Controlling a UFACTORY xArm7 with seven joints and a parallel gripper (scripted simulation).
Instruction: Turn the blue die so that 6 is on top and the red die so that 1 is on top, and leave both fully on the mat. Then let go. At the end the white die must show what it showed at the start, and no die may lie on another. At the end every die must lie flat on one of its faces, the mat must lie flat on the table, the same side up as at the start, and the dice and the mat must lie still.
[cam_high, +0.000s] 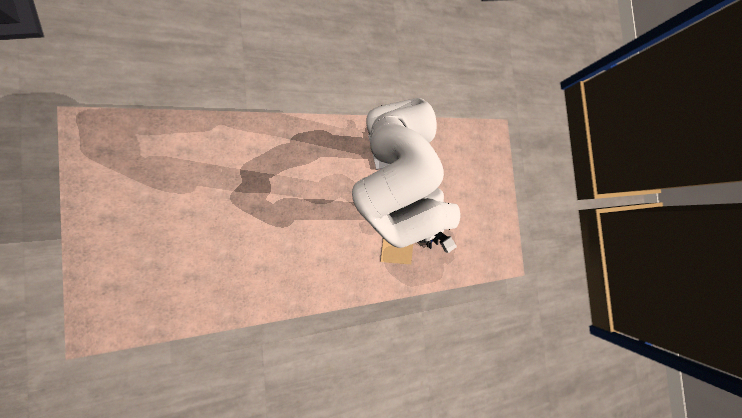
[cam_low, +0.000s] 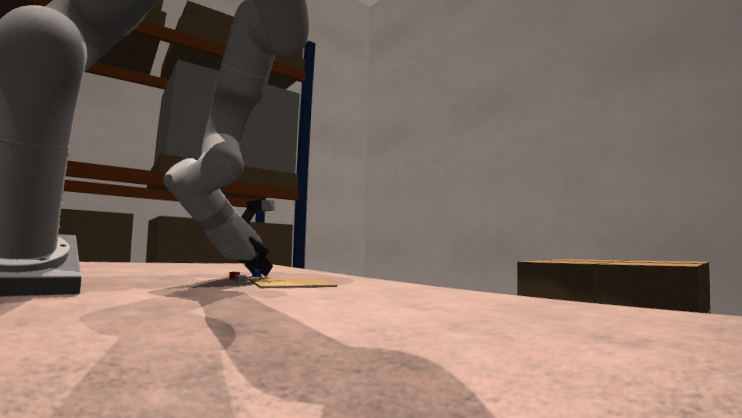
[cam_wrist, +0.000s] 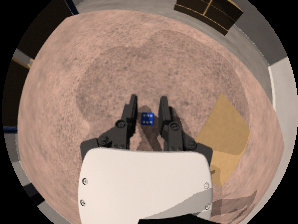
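My hand is 2 cm above the blue die. From my hand the other things lie so: tan mat (15 cm to the right, 2 cm below, 2 cm behind); then red die (8 cm behind, 4 cm to the right, 2 cm below); then white die (12 cm to the right, 11 cm behind, 2 cm below).
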